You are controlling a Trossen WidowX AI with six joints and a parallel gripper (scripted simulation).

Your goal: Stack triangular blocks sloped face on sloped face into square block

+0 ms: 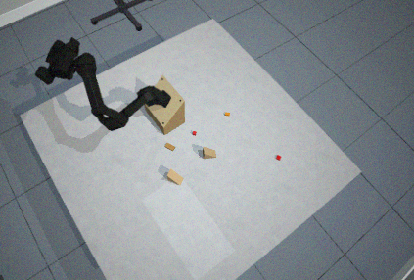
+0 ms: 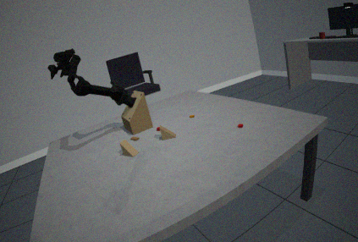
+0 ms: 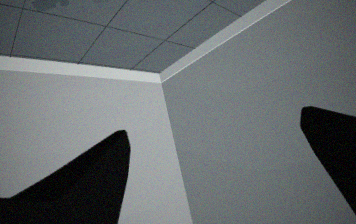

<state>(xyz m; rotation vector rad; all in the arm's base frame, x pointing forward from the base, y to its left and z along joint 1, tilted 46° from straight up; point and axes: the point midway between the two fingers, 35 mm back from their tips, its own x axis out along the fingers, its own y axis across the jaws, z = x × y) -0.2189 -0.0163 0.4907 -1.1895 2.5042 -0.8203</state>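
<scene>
My gripper tip is 560 mm short of the triangular wooden block, 430 mm above it and 180 mm to the right of it. Round my gripper tip: orange bit: 630 mm to the left, 480 mm ahead, 440 mm below; tan piece: 440 mm below, 430 mm ahead, 280 mm to the left.
</scene>
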